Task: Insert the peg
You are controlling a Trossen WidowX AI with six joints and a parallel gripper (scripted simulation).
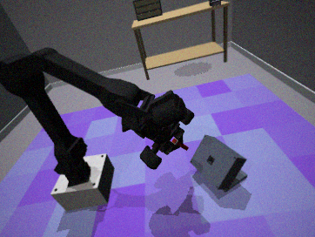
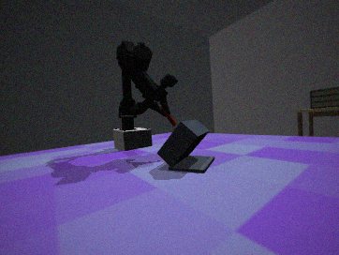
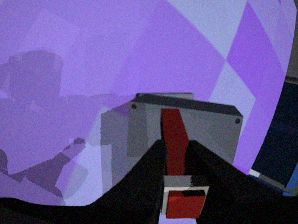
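My gripper tip is now 100 mm short of the sloped grey panel, 80 mm above it and 40 mm to the left of it. Round my gripper tip: red peg: 10 mm behind, 10 mm above; grey foot plate: 140 mm below, 110 mm ahead, 30 mm to the right.
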